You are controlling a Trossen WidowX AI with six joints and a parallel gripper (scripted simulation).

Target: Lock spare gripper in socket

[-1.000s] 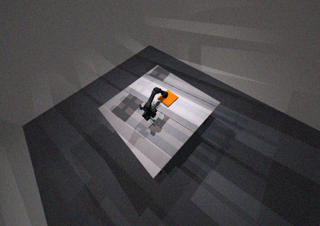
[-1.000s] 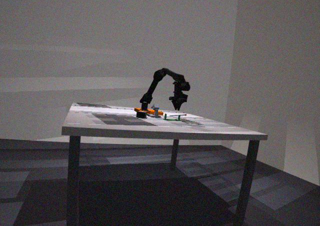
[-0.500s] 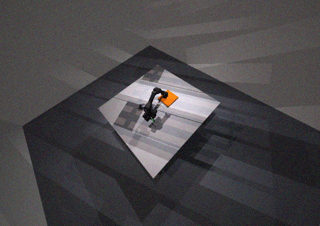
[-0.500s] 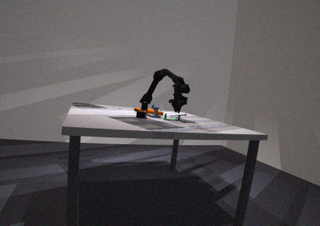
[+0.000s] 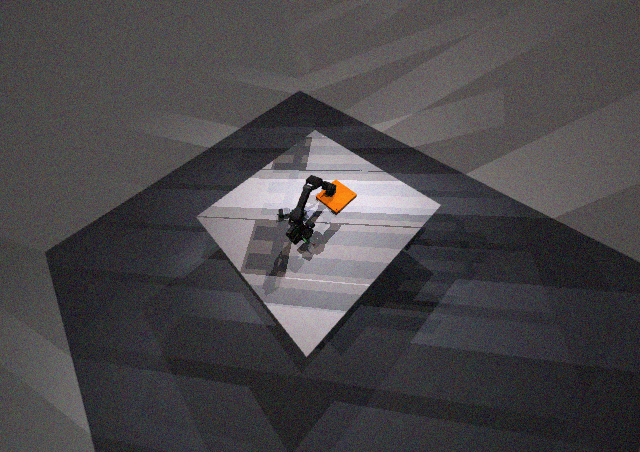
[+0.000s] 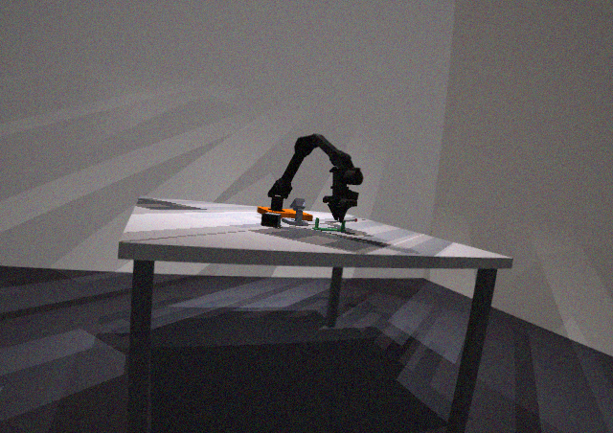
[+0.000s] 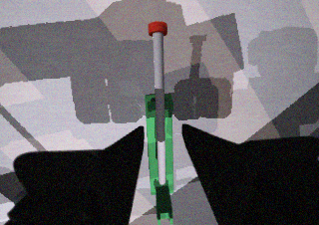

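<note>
The green cradle lies 4 cm to the right of my gripper tip, 1 cm below it and 1 cm behind it. Round my gripper tip: grey mount socket 14 cm behind, 12 cm to the right, 2 cm above; spare gripper 26 cm to the right, 9 cm behind, 1 cm below.
</note>
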